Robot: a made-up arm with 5 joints. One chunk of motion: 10 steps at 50 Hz.
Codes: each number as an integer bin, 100 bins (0 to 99) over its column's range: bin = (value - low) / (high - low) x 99, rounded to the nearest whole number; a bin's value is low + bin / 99 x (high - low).
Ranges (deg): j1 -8..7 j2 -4..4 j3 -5..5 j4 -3..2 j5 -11..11
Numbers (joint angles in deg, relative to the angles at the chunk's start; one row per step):
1: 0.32 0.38 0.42 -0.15 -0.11
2: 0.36 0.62 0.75 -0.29 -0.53
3: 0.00 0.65 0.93 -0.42 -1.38
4: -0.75 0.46 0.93 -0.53 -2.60
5: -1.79 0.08 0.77 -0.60 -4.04
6: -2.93 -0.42 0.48 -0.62 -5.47
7: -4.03 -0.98 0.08 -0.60 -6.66
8: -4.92 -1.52 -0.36 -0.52 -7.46
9: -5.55 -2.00 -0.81 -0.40 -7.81
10: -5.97 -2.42 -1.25 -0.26 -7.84
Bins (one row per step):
1: 55 54 54 56 49
2: 55 57 57 54 47
3: 53 58 59 51 43
4: 48 55 59 49 38
5: 41 50 57 48 31
6: 33 44 54 47 25
7: 26 37 50 48 20
8: 20 31 46 49 16
9: 16 25 41 51 14
10: 13 20 37 54 14

